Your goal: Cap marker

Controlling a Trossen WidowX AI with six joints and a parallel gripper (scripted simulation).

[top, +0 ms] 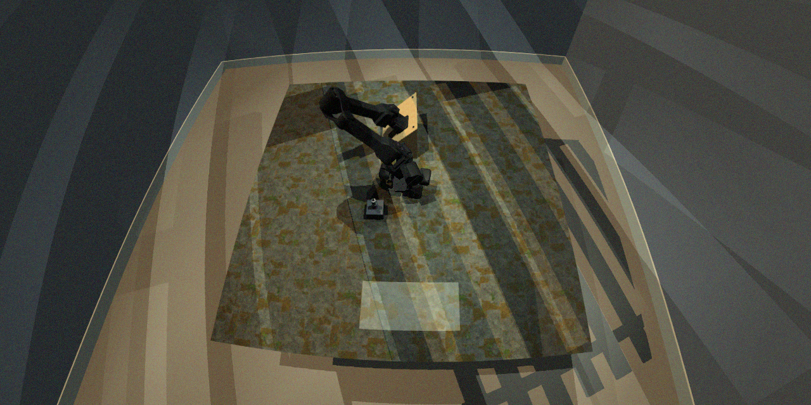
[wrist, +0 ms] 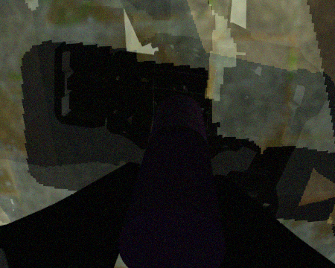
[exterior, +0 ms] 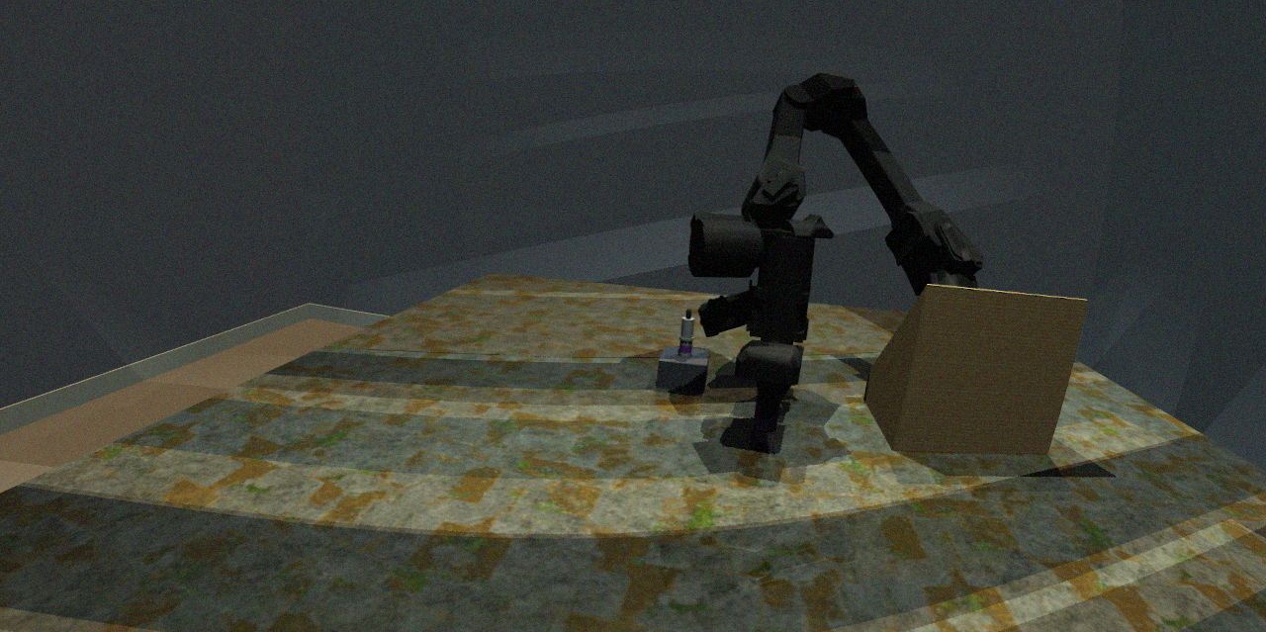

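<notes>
The grey holder block lies 110 mm ahead of my gripper tip and 110 mm to the right of it. The rest, counted from my gripper tip: purple cap: 10 mm above.
</notes>
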